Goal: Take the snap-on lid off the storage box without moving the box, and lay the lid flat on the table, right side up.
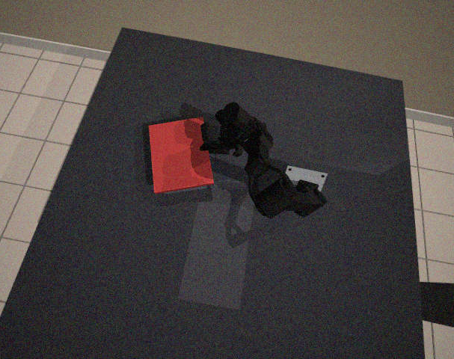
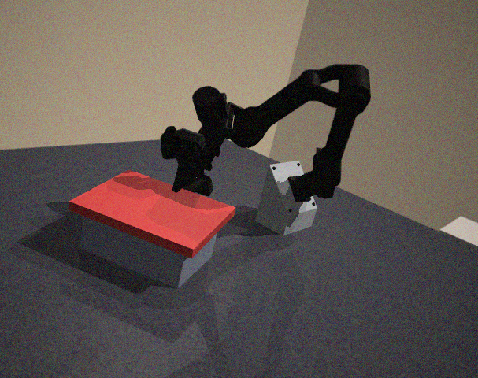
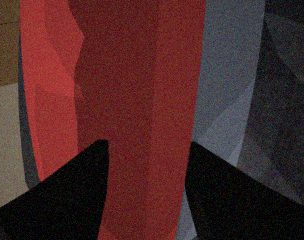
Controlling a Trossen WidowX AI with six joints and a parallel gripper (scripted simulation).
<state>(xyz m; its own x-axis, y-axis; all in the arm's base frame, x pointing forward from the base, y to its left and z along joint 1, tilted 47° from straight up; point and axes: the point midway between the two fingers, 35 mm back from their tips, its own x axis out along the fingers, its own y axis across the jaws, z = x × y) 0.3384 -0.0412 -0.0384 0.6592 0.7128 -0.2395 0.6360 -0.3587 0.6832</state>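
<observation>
My gripper tip is now 7 cm short of the red lid and 3 cm to the right of it. The rest, counted from my gripper tip: box 7 cm ahead, 5 cm below, 3 cm to the left.
</observation>
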